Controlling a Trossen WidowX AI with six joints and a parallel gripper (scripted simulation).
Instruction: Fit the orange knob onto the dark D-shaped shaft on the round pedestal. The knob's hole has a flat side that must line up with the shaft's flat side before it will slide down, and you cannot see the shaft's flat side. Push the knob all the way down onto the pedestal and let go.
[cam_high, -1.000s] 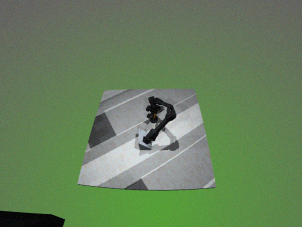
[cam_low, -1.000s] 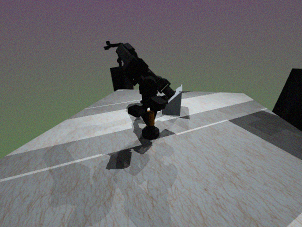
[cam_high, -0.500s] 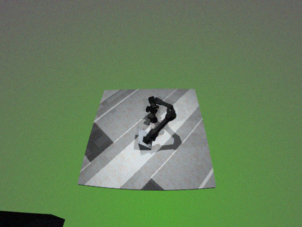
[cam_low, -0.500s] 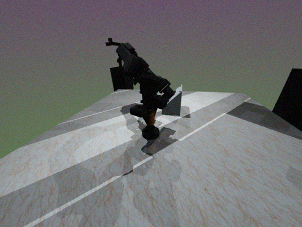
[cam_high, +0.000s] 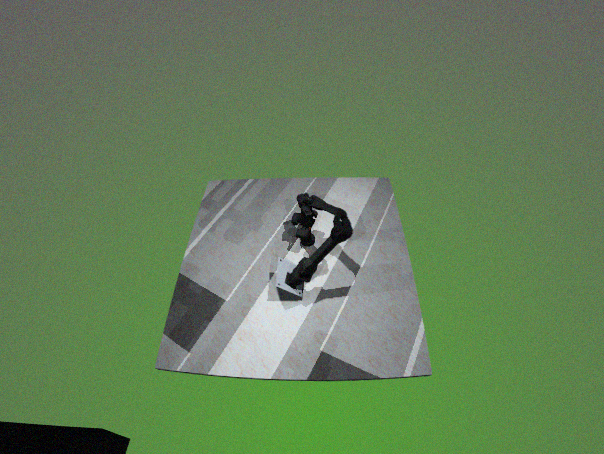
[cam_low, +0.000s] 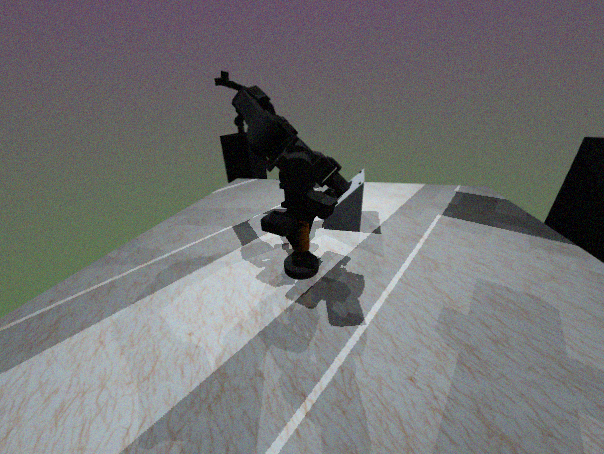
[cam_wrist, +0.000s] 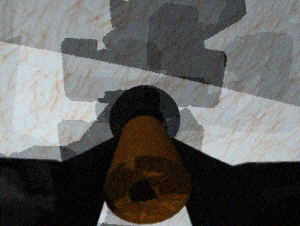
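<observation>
The orange knob is 20 mm above my gripper tip. Also, from my gripper tip: dark round pedestal 40 mm below.
</observation>
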